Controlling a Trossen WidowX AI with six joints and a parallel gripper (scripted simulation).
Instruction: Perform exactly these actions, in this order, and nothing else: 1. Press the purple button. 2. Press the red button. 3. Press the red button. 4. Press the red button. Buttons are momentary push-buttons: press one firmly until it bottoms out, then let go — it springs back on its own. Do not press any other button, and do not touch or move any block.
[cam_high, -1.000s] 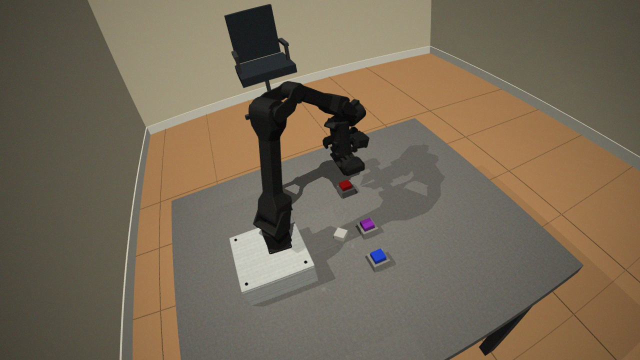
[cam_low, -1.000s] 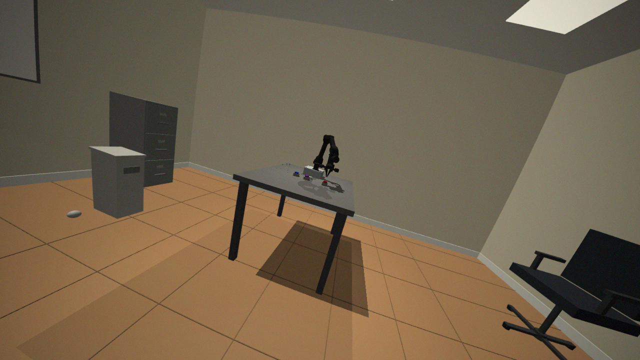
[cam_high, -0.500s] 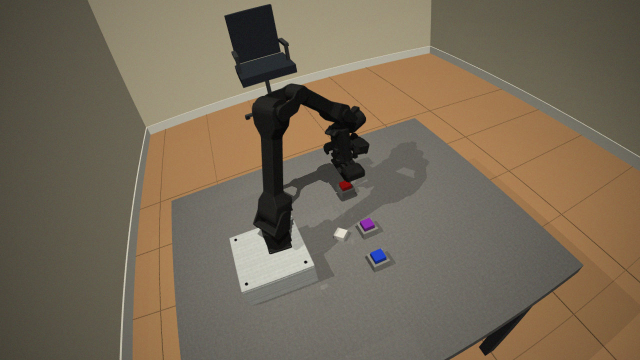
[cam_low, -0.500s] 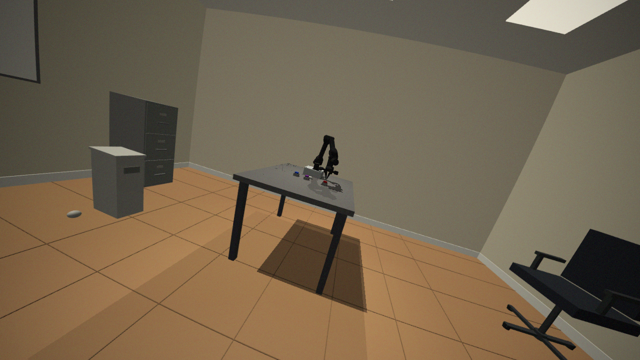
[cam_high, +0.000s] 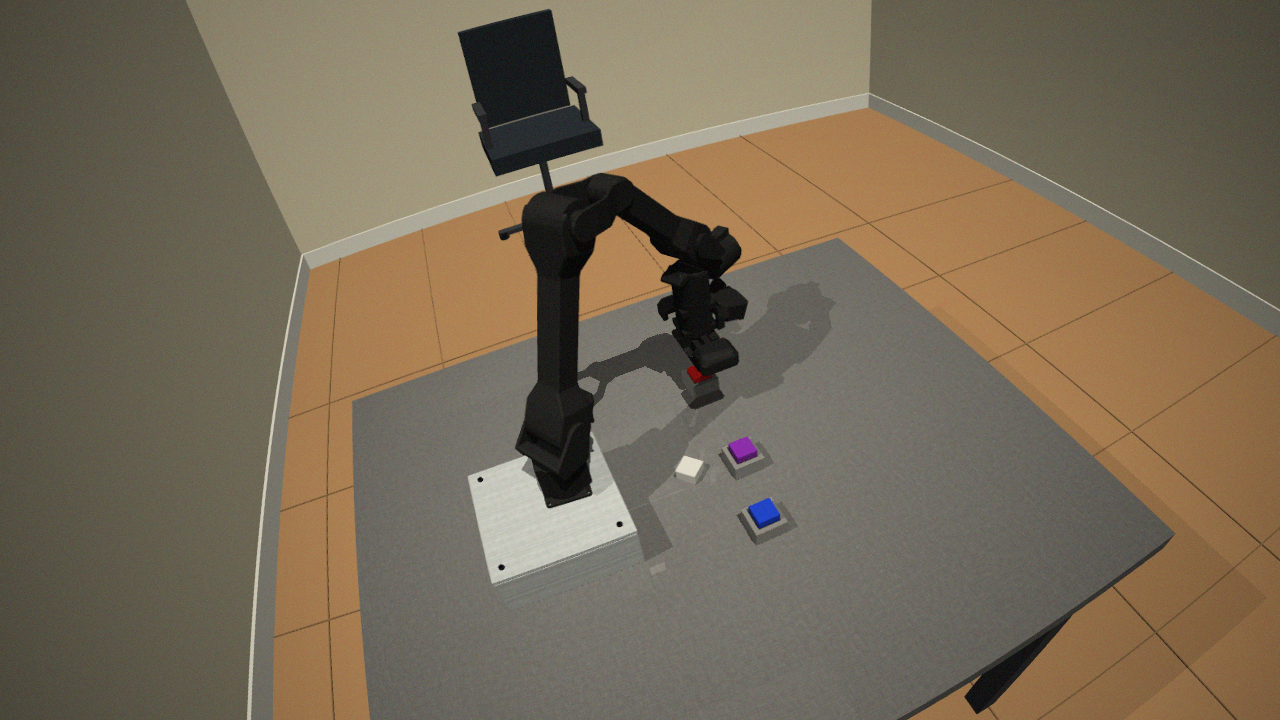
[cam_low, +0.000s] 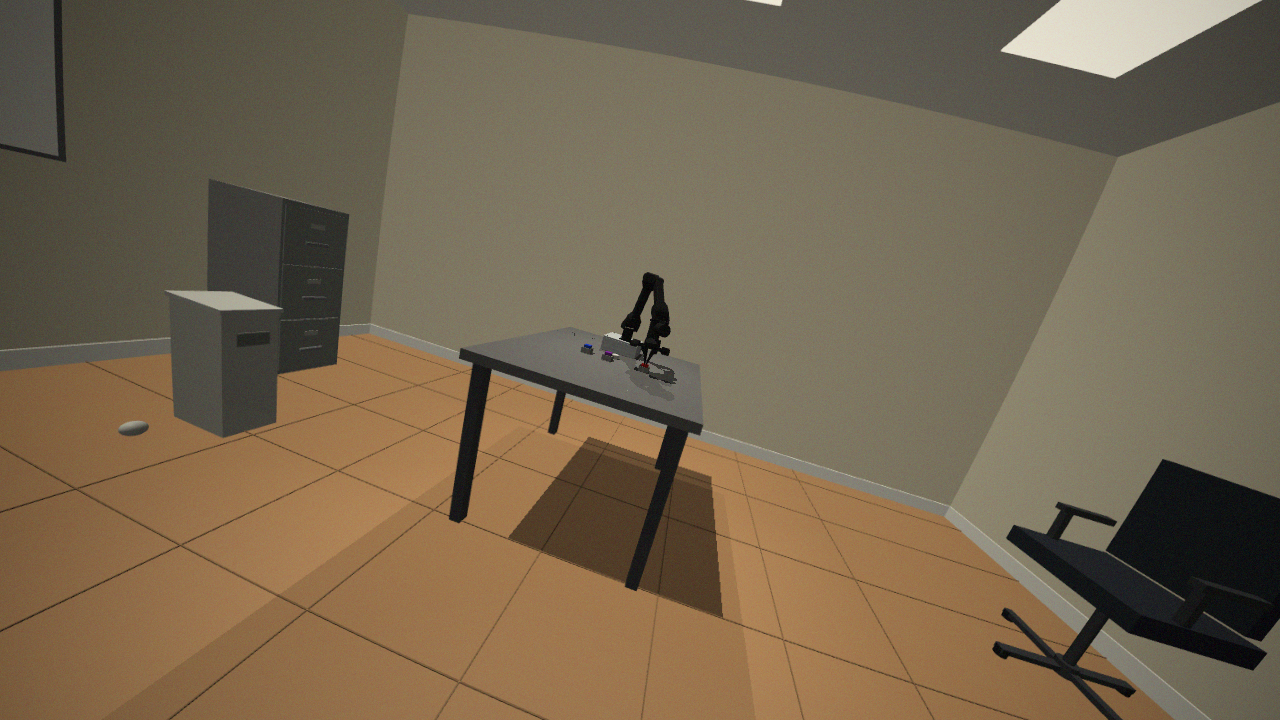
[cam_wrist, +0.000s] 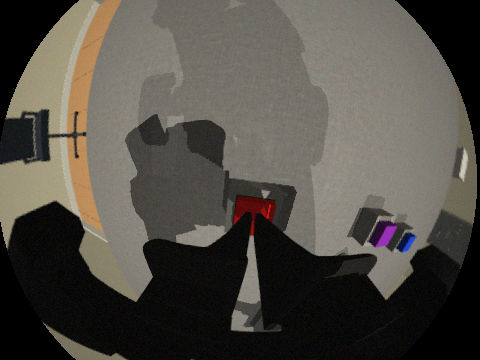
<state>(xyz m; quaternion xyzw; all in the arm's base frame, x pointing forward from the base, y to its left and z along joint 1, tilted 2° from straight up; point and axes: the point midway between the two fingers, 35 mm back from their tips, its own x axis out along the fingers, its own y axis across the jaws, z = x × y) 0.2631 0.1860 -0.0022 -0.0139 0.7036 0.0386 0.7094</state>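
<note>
My gripper tip is now 1 cm above the red button. Also, from my gripper tip: purple button 19 cm to the right; white block 8 cm behind, 18 cm to the right, 3 cm below; blue button 2 cm behind, 30 cm to the right.
</note>
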